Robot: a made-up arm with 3 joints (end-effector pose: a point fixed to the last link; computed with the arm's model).
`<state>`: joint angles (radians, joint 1 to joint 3).
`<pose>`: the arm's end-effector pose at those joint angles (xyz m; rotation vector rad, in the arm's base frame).
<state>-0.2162 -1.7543 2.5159</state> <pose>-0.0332 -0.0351 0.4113 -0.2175 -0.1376 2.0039</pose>
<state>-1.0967 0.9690 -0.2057</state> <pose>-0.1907 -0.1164 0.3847 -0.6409 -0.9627 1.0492</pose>
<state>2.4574 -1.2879 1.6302</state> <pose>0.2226 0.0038 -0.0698 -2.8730 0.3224 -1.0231</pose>
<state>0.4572 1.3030 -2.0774</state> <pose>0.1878 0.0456 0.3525 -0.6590 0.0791 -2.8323</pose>
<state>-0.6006 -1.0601 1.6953</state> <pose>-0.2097 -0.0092 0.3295 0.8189 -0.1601 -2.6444</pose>
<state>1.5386 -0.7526 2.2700</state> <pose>0.2889 -0.0184 0.1463 -2.1241 0.1265 -2.1936</pose>
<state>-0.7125 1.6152 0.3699</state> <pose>-0.0775 -0.0692 0.4378 -0.4426 -0.6165 1.1894</pose>
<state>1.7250 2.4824 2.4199</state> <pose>0.2834 -0.0775 0.0604 0.0539 1.7244 0.0462</pose>
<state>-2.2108 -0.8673 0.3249</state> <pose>-0.1629 -0.1239 -0.1437 1.2864 -1.8961 -0.6460</pose>
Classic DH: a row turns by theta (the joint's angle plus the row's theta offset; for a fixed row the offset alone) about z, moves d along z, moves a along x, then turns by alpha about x. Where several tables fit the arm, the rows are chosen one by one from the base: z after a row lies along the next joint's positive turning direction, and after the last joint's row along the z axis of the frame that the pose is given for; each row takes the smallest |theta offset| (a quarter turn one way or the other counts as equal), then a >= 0, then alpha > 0; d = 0 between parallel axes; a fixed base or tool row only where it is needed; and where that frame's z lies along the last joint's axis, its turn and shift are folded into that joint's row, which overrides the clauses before.
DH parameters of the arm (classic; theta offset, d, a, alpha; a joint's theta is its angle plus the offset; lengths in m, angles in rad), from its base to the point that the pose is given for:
base (fixed): 0 0.1222 0 -1.5708
joint 1: 0 -0.0493 0.0068 1.5708
joint 2: -1.2409 0 0.0657 3.1416
joint 3: 0.5077 0 0.091 3.1416
tool (fixed): 1.7486 0.2895 0 0

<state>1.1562 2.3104 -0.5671</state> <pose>0.2961 0.0906 0.1681 1.5917 0.2114 2.4396</pose>
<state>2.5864 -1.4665 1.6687</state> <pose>0.1843 0.0127 -0.1042 -3.0196 0.0096 -0.8604</pose>
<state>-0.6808 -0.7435 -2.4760</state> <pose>-0.1267 -0.1109 0.3921 -0.5872 -0.4991 1.6578</pose>
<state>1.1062 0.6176 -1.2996</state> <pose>0.3260 -0.0724 0.1179 1.0447 0.7336 1.6922</pose>
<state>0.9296 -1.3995 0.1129</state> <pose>0.1476 -0.0700 0.4085 -0.6987 0.7407 -1.3933</pose>
